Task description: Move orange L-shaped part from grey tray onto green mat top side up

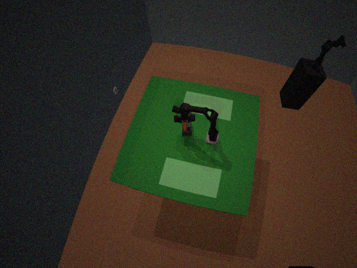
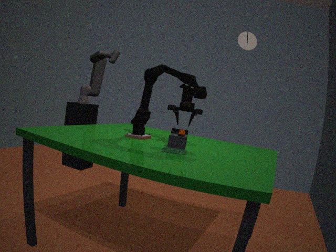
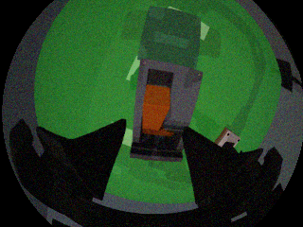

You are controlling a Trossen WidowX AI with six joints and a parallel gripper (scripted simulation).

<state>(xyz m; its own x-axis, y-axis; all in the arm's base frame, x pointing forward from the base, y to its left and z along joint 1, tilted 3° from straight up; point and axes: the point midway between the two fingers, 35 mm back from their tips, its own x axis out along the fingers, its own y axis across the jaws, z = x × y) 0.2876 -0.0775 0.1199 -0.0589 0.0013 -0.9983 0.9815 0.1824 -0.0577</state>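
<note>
My gripper tip is 80 mm above the orange L-shaped part, 30 mm to the right of it and 20 mm past it. From my gripper tip the other things lie so: green mat: 150 mm to the right, 130 mm below, 10 mm ahead.
</note>
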